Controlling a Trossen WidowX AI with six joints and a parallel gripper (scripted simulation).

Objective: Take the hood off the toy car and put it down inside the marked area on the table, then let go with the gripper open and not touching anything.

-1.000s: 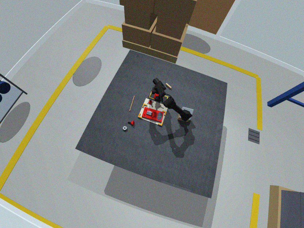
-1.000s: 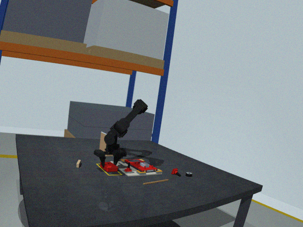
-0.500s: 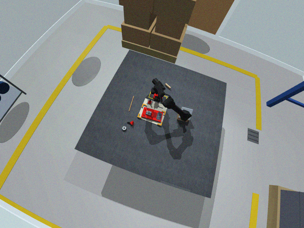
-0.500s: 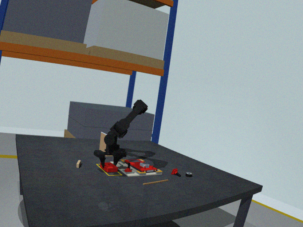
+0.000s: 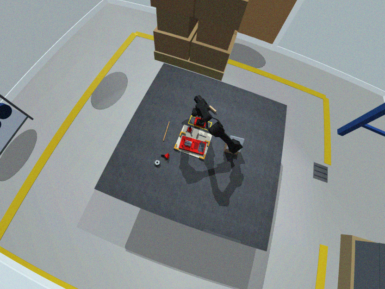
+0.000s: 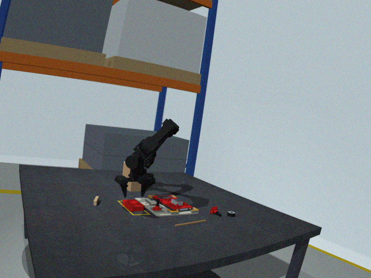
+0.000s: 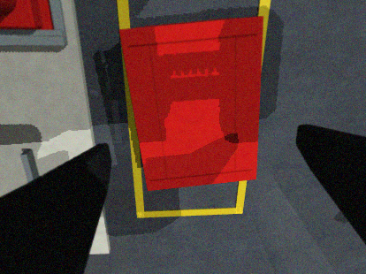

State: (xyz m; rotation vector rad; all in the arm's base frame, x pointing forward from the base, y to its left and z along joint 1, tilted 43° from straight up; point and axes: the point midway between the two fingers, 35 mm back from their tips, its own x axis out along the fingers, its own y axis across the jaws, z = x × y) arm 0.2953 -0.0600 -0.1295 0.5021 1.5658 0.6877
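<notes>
The hood is 40 mm below my gripper tip. From my gripper tip the other things lie so: thin wooden stick: 230 mm ahead, 180 mm to the left, 50 mm below; then wooden block: 60 mm behind, 170 mm to the right, 40 mm below; then black-and-silver wheel: 200 mm ahead, 440 mm to the left, 40 mm below.
</notes>
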